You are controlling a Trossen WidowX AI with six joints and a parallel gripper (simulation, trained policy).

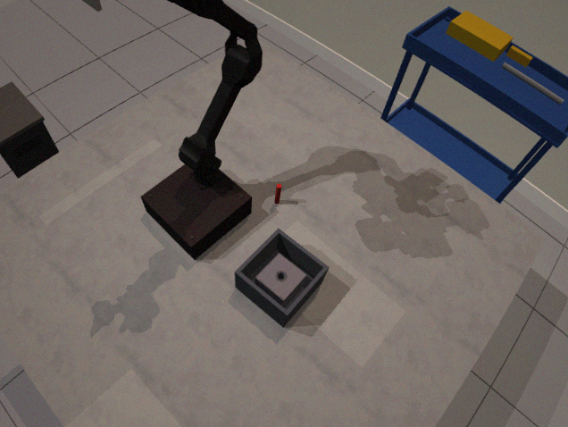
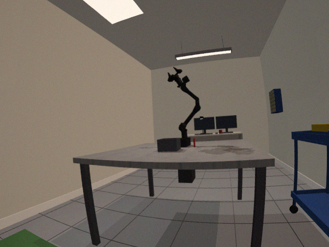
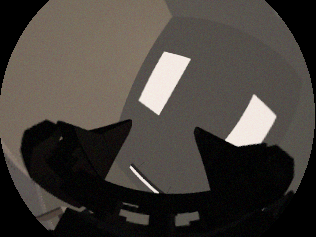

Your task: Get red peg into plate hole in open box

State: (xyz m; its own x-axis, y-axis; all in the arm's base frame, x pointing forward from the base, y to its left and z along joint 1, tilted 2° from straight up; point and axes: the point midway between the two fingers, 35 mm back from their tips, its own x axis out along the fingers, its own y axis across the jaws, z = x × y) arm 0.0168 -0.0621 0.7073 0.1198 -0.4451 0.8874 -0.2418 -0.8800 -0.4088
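My gripper tip is now 770 mm above the red peg, 250 mm to the right of it and 120 mm short of it. From my gripper tip the other things lie so: dark box 790 mm below, 320 mm ahead, 100 mm to the left; then pale plate 770 mm below, 320 mm ahead, 100 mm to the left.
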